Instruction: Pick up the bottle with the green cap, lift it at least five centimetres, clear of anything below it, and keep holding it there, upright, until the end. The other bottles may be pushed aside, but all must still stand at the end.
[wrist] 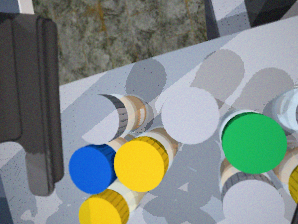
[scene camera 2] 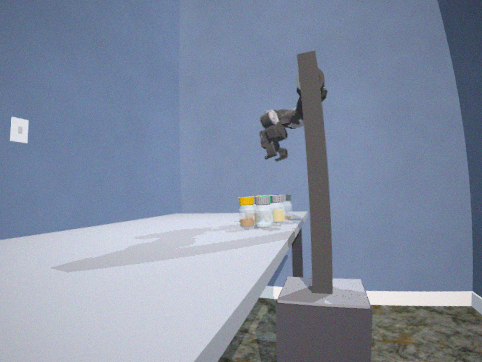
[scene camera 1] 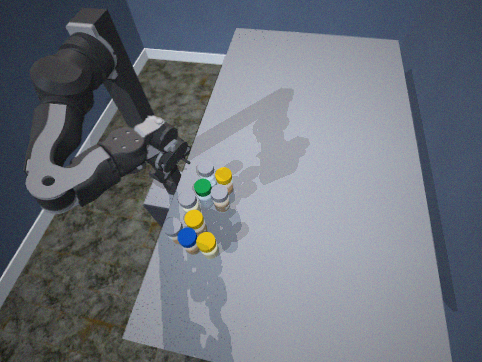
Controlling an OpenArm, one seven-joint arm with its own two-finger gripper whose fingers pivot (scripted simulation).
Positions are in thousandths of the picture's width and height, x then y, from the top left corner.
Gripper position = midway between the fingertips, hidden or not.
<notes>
In view: the gripper (scene camera 1: 360,468), a yellow-capped bottle (wrist: 471,734) and a dark post (scene camera 2: 659,463).
The gripper shows as well in the wrist view (wrist: 555,560) and in scene camera 2 (scene camera 2: 574,438). The dark post is seen too in scene camera 1 (scene camera 1: 262,253).
</notes>
